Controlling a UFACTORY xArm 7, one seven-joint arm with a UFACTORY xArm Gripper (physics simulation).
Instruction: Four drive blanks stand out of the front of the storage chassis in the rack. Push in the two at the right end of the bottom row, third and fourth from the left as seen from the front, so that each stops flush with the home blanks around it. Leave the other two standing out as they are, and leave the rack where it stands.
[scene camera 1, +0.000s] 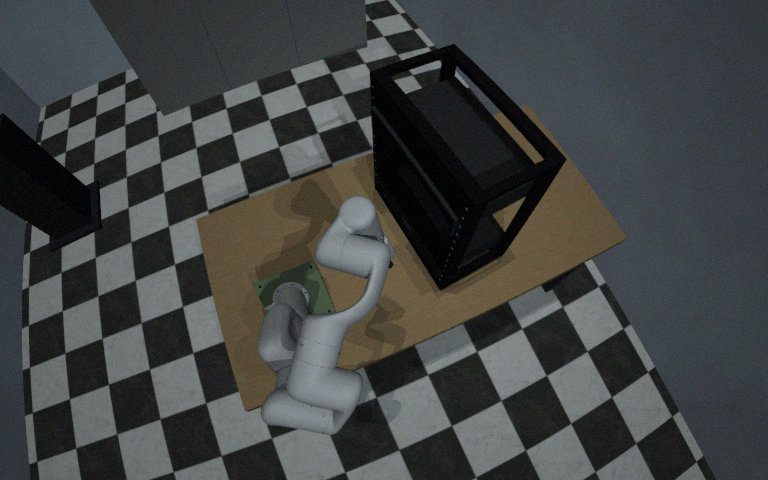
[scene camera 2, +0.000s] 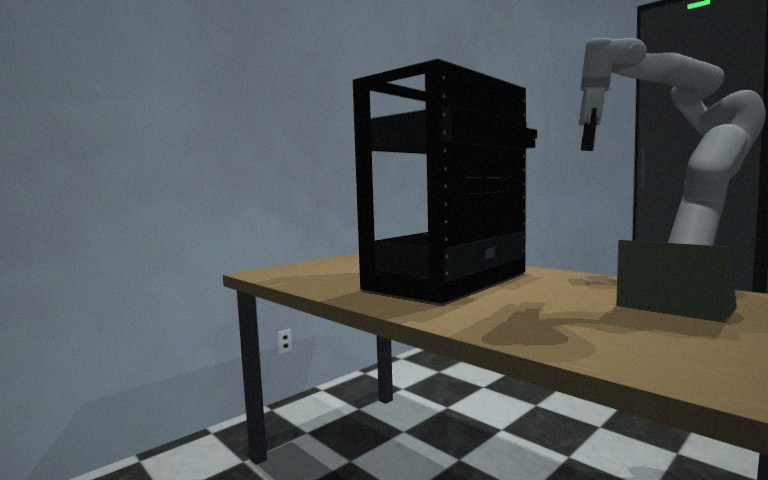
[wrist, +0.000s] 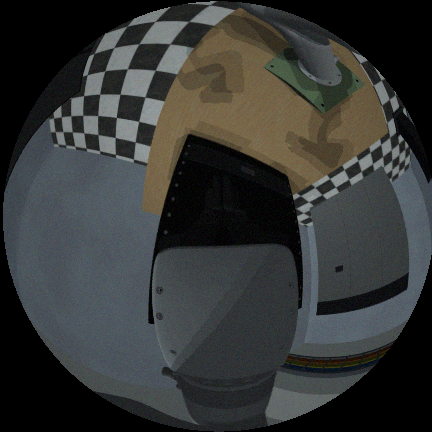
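Pixels of known places: gripper, fingertip midpoint: (scene camera 2: 586, 150) (wrist: 220, 184); arm's base at its link origin: (scene camera 1: 290, 298) (scene camera 2: 682, 270) (wrist: 319, 68).
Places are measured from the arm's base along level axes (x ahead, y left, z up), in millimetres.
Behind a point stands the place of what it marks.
The black rack (scene camera 1: 425, 129) {x 501, y 68, z 523 mm} (scene camera 2: 436, 169) {x 477, y 331, z 257 mm} (wrist: 175, 200) {x 494, y -144, z 217 mm} stands upright on the table. The storage chassis (scene camera 1: 464, 127) {x 665, y 113, z 413 mm} (scene camera 2: 399, 134) {x 619, y 310, z 358 mm} sits in its upper part. In scene camera 2, an upper dark stub (scene camera 2: 531, 134) {x 441, y -100, z 365 mm} and a lower dark stub (scene camera 2: 530, 143) {x 447, y -106, z 339 mm} stand out past the right edge of the rack's front; how many drive blanks they are, and which, I cannot tell. The front is too dark in the wrist view to make out the blanks. My gripper (scene camera 1: 390, 263) {x 280, y -125, z 305 mm} (scene camera 2: 587, 148) {x 280, y -125, z 305 mm} (wrist: 220, 184) {x 280, y -125, z 305 mm} is shut and empty, pointing down, in front of the rack and apart from it.
The wooden table (scene camera 1: 237, 226) {x -118, y 416, z -92 mm} (scene camera 2: 317, 271) {x 1137, y 221, z -92 mm} (wrist: 260, 115) {x 295, y 18, z -92 mm} carries the rack and the arm's green base (scene camera 1: 322, 288) {x 114, y -10, z -6 mm} (scene camera 2: 668, 277) {x 14, y 70, z -6 mm} (wrist: 285, 75) {x 107, y -36, z -34 mm}. A dark cabinet (scene camera 2: 651, 141) stands behind the arm. A grey cabinet (scene camera 1: 226, 39) (wrist: 360, 240) stands beyond the table's side.
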